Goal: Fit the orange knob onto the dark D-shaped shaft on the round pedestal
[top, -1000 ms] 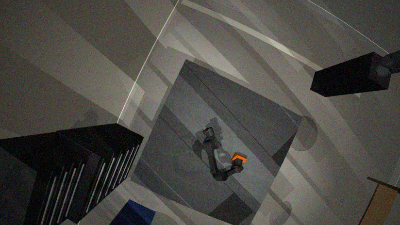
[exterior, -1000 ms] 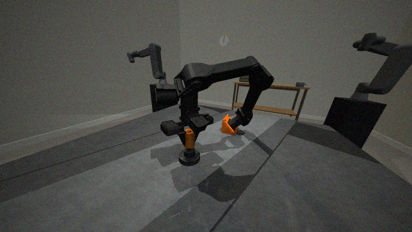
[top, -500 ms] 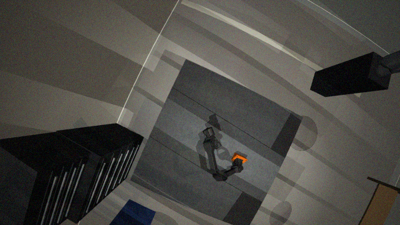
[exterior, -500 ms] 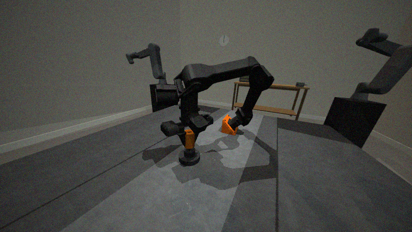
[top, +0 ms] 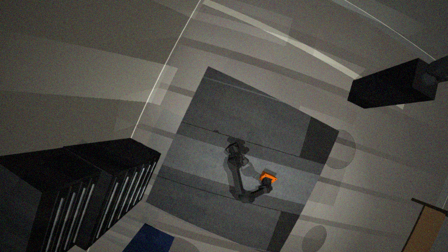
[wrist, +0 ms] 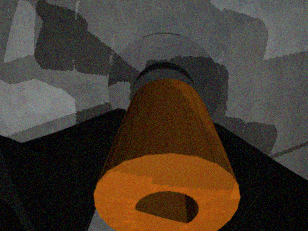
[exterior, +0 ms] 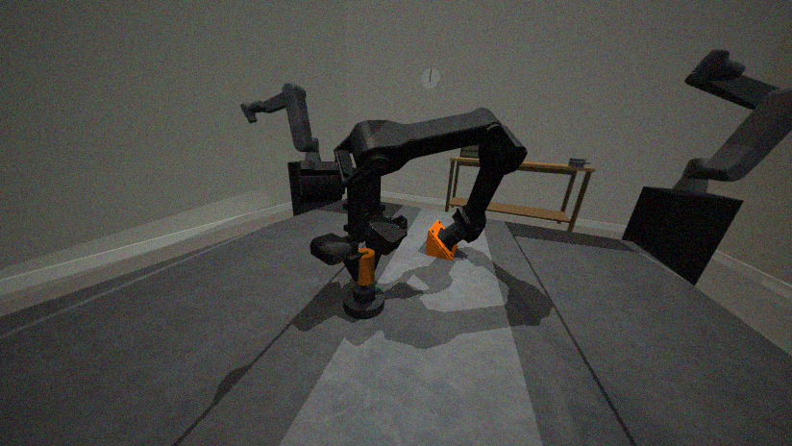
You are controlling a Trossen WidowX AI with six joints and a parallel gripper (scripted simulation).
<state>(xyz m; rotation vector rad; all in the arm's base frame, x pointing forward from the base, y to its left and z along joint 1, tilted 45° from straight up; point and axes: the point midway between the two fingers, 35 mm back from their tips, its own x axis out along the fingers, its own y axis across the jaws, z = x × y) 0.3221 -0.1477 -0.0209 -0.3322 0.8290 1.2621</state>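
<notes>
Now: gripper tip 2 cm below the orange knob. From my gripper tip the other things lie so: dark pedestal (4 cm below).
</notes>
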